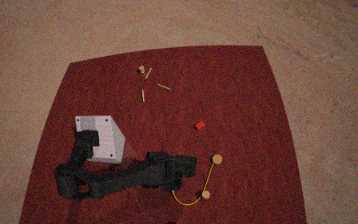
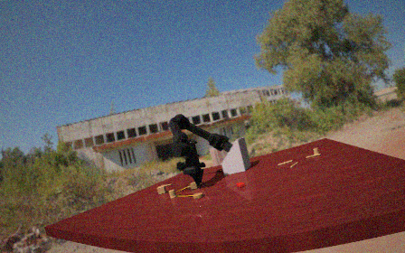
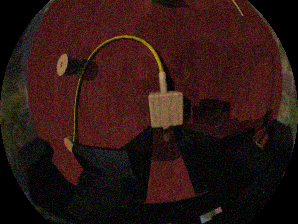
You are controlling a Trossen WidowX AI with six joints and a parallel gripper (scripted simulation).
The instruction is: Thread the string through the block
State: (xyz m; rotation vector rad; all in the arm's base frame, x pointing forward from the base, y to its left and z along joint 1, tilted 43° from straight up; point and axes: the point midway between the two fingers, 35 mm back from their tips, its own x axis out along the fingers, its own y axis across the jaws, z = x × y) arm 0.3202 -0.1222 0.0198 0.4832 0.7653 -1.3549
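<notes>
My gripper tip is 40 mm to the left of the thin wooden stick and 10 mm short of it. From my gripper tip the other things lie so: red cube 240 mm to the left, 100 mm ahead, 10 mm below; round wooden button 170 mm ahead, 80 mm to the left, 10 mm below.
</notes>
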